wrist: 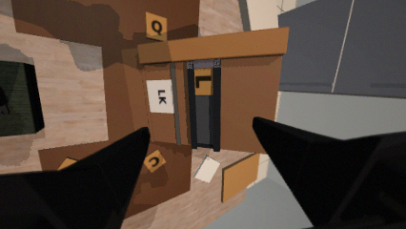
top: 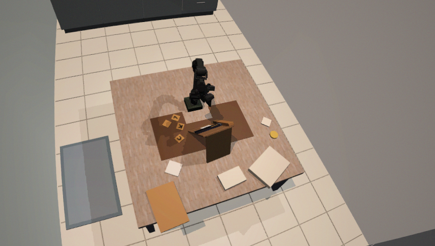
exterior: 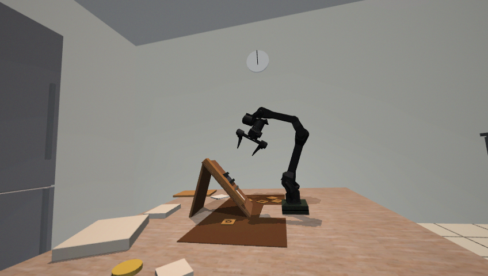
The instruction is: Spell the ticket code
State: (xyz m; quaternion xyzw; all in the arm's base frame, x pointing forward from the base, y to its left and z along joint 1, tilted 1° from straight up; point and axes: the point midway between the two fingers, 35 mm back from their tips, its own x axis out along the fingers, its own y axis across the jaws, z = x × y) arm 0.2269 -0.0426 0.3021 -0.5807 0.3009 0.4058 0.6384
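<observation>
Now: gripper tip 31 cm above the c tile, 21 cm to the left of it and 1 cm short of it. The rest, counted from my gripper tip: cream slab: 47 cm ahead, 30 cm below; then white ticket: 23 cm below, 4 cm ahead; then small white card: 53 cm to the left, 31 cm below, 16 cm ahead.
</observation>
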